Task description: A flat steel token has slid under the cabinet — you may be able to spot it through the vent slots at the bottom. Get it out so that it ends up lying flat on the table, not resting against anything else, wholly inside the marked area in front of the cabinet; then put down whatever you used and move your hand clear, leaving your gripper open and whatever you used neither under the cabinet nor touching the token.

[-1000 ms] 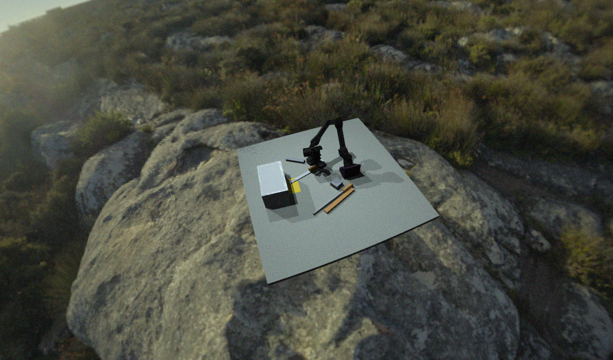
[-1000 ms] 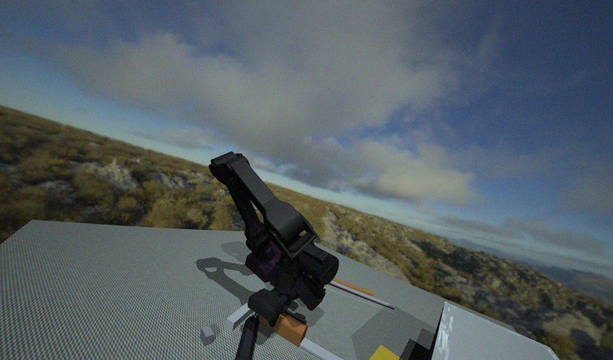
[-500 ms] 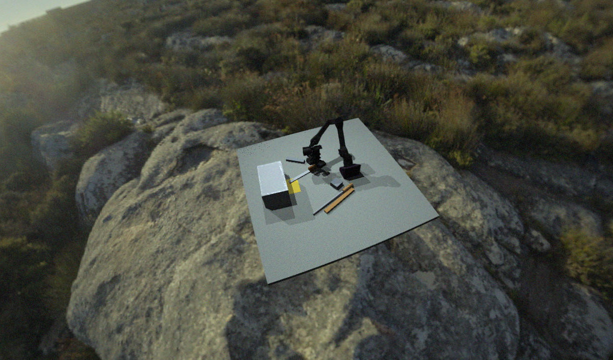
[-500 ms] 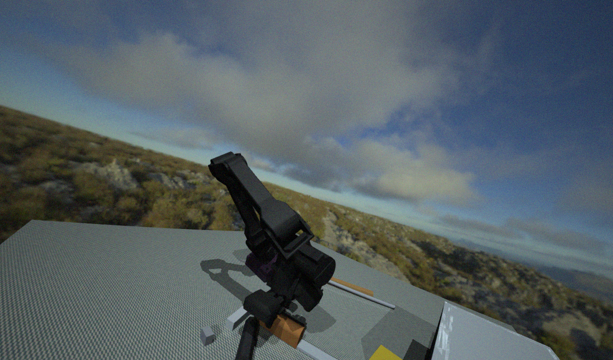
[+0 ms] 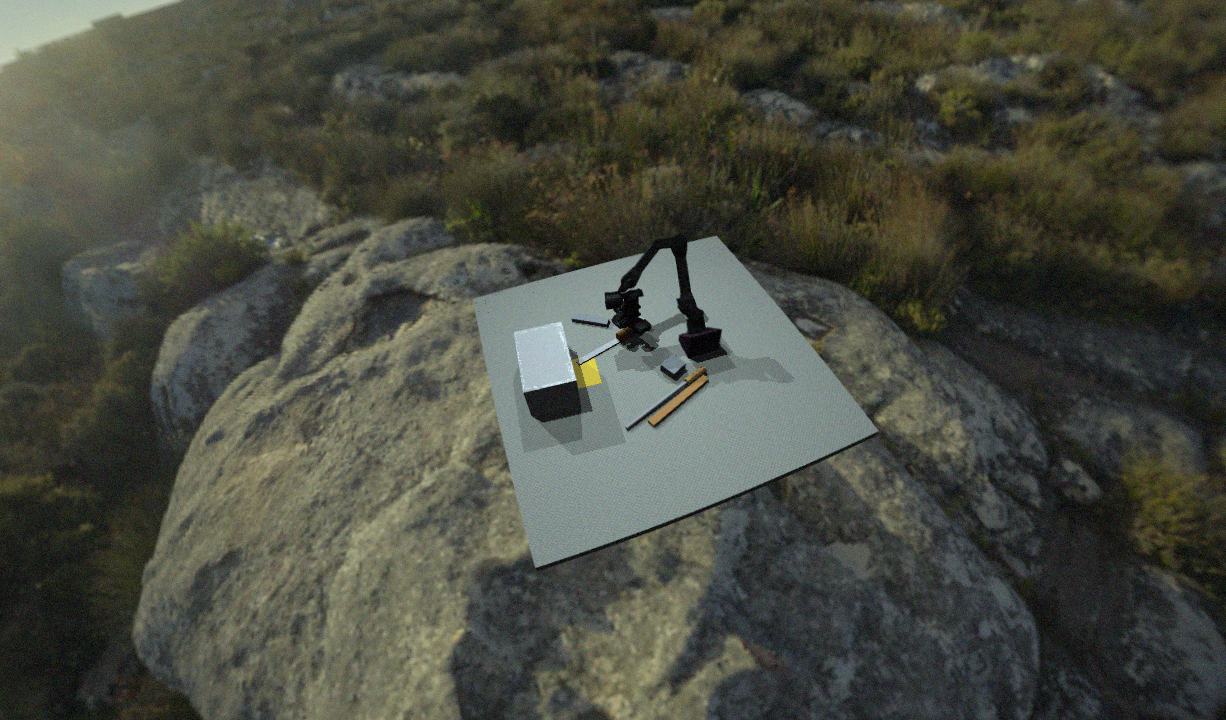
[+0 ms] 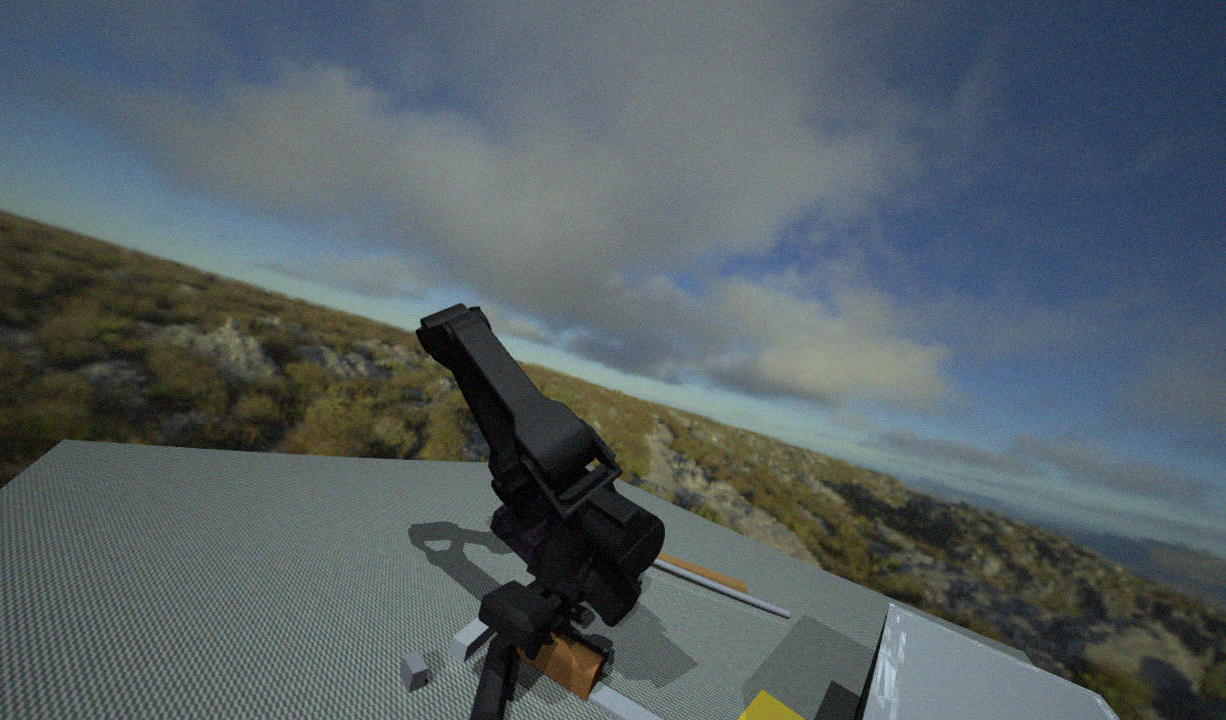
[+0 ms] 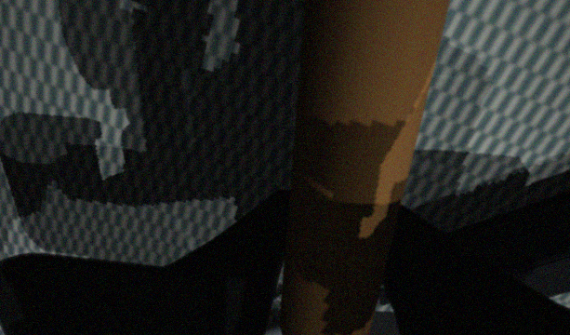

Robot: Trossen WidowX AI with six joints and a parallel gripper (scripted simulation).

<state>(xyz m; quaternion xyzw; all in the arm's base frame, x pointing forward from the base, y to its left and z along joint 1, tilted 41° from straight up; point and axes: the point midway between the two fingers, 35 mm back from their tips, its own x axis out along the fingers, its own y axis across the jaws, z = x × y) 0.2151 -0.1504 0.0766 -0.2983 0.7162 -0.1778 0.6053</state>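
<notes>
The grey bar is 6 cm behind my gripper tip and 4 cm to the right of it. Also, from my gripper tip: grey block (6 cm behind, 25 cm to the left, 1 cm above); small grey cube (4 cm behind, 13 cm to the right); wooden stick (2 cm behind, 39 cm to the left).
</notes>
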